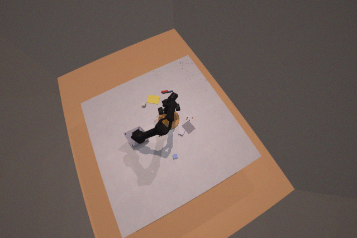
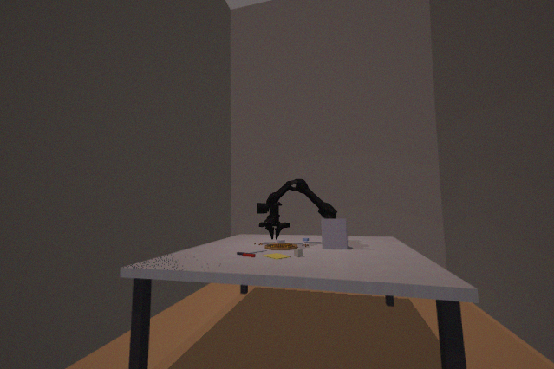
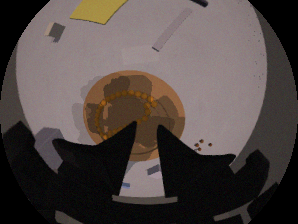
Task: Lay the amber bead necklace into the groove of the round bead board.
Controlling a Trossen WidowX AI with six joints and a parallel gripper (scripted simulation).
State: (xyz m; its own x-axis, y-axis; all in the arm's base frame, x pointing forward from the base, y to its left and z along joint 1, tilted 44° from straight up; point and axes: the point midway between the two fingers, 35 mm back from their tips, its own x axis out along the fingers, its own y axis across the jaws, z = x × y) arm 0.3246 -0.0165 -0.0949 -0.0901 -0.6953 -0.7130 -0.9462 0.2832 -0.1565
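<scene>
Now: the round bead board 40 mm below my gripper tip, 40 mm behind it and 30 mm to the right of it. Also, from my gripper tip: thin grey bar: 140 mm to the left, 70 mm ahead, 50 mm below; yellow pad: 240 mm to the left, 60 mm behind, 50 mm below; grey square plate: 190 mm to the right, 80 mm ahead, 50 mm below.
</scene>
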